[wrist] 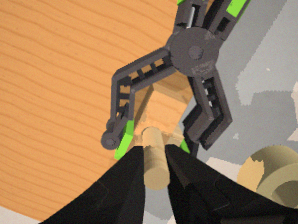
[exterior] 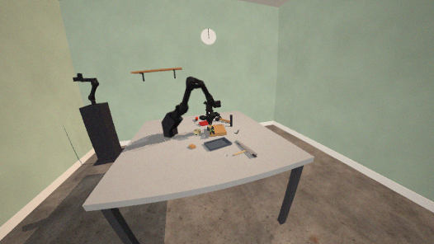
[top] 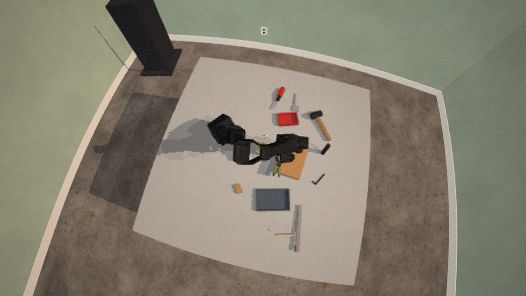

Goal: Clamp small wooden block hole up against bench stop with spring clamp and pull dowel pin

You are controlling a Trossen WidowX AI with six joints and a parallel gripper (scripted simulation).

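The dowel pin is 40 mm below my hand. Round my hand: small wooden block (70 mm below); then bench stop (70 mm below, 10 mm to the left, 10 mm behind); then wooden board (90 mm below, 60 mm ahead).
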